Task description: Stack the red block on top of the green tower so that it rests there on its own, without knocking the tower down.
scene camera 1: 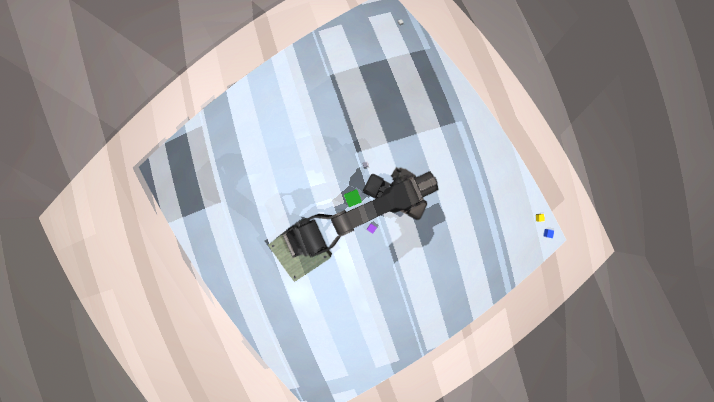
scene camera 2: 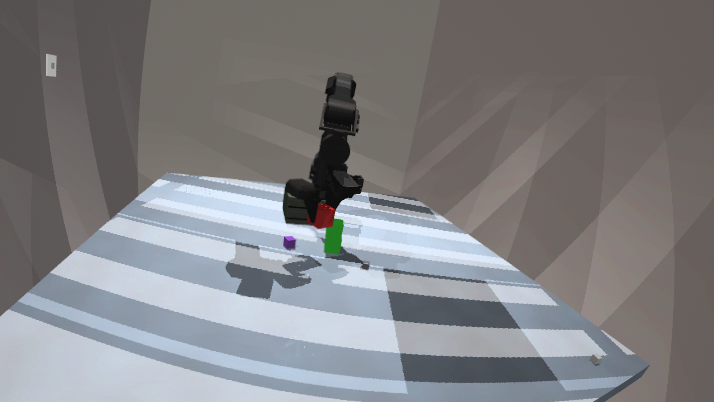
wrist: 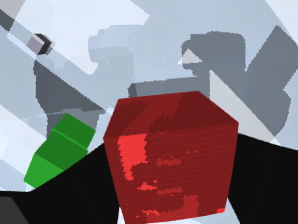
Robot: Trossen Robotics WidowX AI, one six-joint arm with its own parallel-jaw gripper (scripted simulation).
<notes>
My gripper (scene camera 2: 320, 221) holds a red block (wrist: 174, 151).
My gripper also shows in scene camera 1 (scene camera 1: 392, 197) and in the wrist view (wrist: 163, 136).
</notes>
